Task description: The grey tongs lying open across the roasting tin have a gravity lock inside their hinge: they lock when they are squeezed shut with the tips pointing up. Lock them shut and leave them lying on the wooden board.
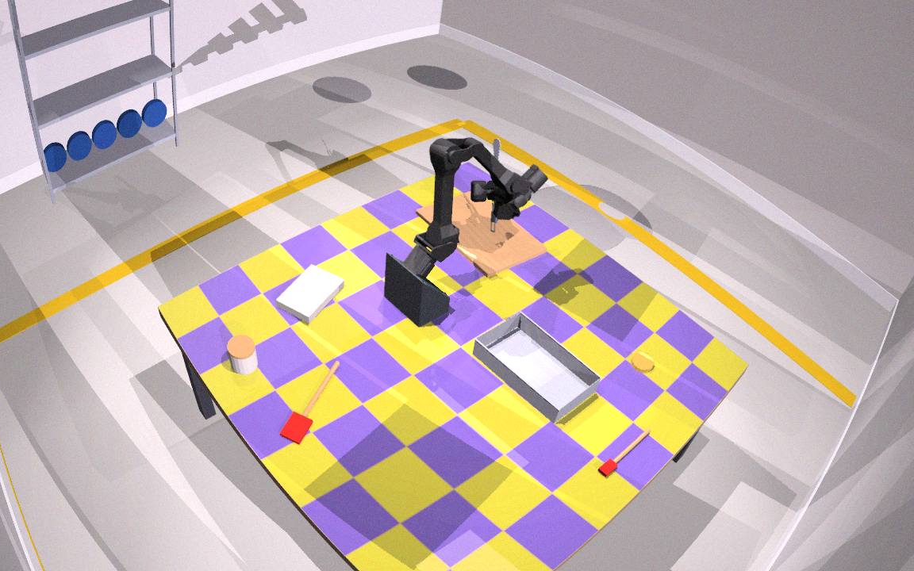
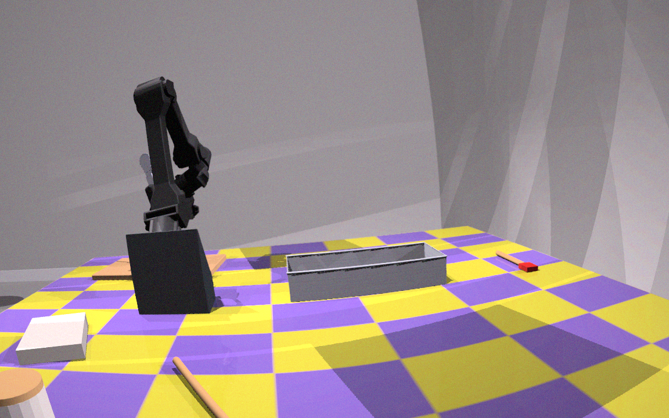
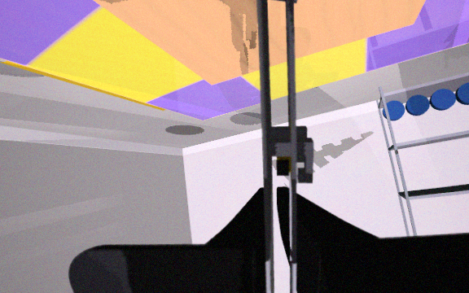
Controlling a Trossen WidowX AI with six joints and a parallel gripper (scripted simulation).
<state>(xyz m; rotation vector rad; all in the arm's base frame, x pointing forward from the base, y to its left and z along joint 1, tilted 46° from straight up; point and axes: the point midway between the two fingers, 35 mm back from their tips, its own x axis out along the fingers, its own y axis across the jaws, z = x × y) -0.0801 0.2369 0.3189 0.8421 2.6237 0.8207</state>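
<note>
My gripper tip is now 10 mm short of the wooden board, 20 mm to the left of it and 150 mm above it. From my gripper tip the other things lie so: white block 100 mm behind, 610 mm to the right, 150 mm below; capped jar 10 mm behind, 910 mm to the right, 130 mm below; roasting tin 500 mm ahead, 340 mm to the right, 130 mm below.
</note>
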